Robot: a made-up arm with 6 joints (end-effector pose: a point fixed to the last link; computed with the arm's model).
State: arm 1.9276 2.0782 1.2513 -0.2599 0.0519 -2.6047
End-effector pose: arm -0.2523 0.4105 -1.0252 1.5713 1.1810 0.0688
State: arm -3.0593 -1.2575 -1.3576 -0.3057 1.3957 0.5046
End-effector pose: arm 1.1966 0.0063 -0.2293 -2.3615 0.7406 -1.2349
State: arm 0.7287 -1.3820 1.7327 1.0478 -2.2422 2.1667
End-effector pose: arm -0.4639 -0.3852 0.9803 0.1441 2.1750 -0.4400
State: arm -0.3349 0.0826 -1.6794 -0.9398 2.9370 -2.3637
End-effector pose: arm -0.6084 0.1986 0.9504 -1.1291 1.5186 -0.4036
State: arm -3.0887 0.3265 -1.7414 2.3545 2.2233 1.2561
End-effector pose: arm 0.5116 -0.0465 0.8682 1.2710 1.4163 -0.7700
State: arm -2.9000 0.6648 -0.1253 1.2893 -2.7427 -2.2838
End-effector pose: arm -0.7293 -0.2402 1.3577 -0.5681 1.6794 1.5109
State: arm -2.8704 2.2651 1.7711 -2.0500 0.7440 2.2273
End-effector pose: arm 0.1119 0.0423 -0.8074 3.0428 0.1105 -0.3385
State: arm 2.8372 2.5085 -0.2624 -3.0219 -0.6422 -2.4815
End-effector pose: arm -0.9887 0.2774 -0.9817 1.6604 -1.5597 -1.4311
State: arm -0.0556 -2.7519 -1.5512 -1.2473 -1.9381 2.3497
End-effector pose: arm 0.3293 0.0738 -0.8046 0.4184 0.4550 2.9627
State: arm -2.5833 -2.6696 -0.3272 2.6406 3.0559 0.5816
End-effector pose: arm 0.3035 0.1897 -1.1553 -0.1096 -1.3744 1.8000
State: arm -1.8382 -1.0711 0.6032 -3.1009 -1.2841 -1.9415
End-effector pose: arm 0.2402 0.8802 1.2583 -0.0687 -0.4167 -0.3839
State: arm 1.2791 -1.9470 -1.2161 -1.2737 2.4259 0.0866
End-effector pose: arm -0.2126 -0.7528 -0.7954 1.3399 -1.6151 2.0208
